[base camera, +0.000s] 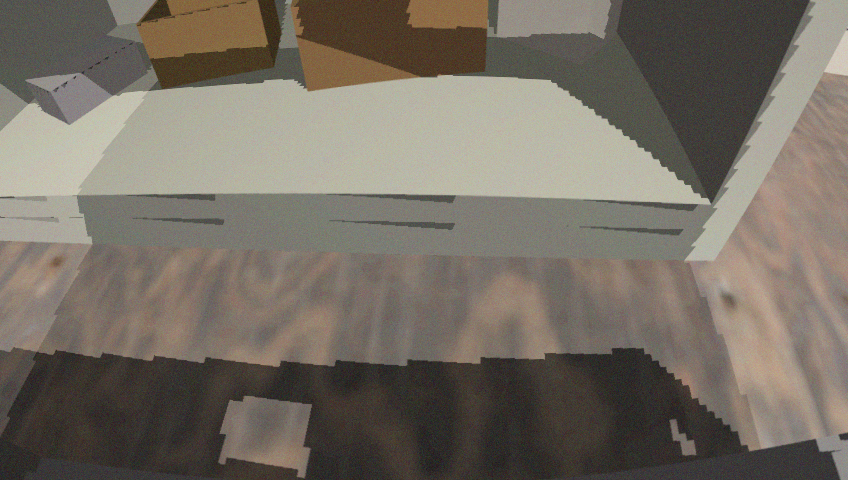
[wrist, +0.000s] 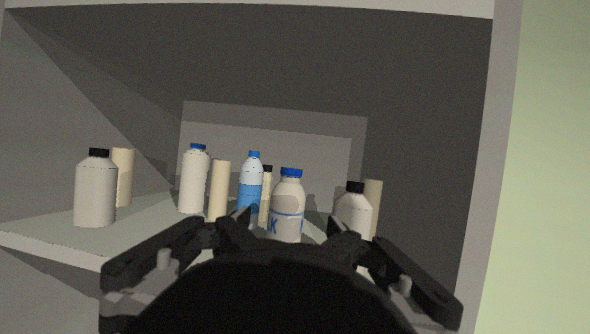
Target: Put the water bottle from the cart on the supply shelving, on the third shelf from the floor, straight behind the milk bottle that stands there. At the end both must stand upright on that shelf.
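Places are measured from the arm's base along level axes (x right, y ahead, z up), in metres.
Pixels of known places: gripper, between the fingertips: (wrist: 289,220).
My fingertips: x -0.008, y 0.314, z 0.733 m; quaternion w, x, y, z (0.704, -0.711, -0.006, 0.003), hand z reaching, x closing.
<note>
Behind a point stands the place of what it marks.
The water bottle (wrist: 250,192) {x -0.118, y 0.567, z 0.699 m}, with a blue cap and blue label, stands upright on a shelf board (wrist: 145,220) {x -0.381, y 0.547, z 0.594 m} in the wrist view. The milk bottle (wrist: 286,222) {x -0.012, y 0.419, z 0.689 m}, white with a blue cap and blue lettering, stands upright nearer and a little to the right. From this viewpoint the water bottle shows left of the milk bottle and farther back; the left fingertip hides part of its base. My gripper (wrist: 289,220) {x -0.008, y 0.314, z 0.733 m} is open and empty, in front of the bottles, with the milk bottle showing between its fingertips. The shelf's number from the floor cannot be told.
Black-capped bottles (wrist: 95,192) {x -0.437, y 0.480, z 0.674 m} (wrist: 354,212) {x 0.100, y 0.417, z 0.721 m}, a blue-capped white bottle (wrist: 193,180) {x -0.315, y 0.629, z 0.699 m} and cream cylinders (wrist: 219,190) {x -0.218, y 0.603, z 0.685 m} (wrist: 124,175) {x -0.521, y 0.611, z 0.690 m} stand around them. An upright side panel (wrist: 487,150) {x 0.247, y 0.362, z 0.840 m} is at the right. In the base view, brown boxes (base camera: 208,38) {x -0.263, y 0.614, z -0.266 m} (base camera: 392,47) {x -0.042, y 0.570, z -0.280 m} and a grey block (base camera: 74,98) {x -0.446, y 0.564, z -0.295 m} rest on a low board (base camera: 357,136) {x -0.075, y 0.465, z -0.320 m}.
</note>
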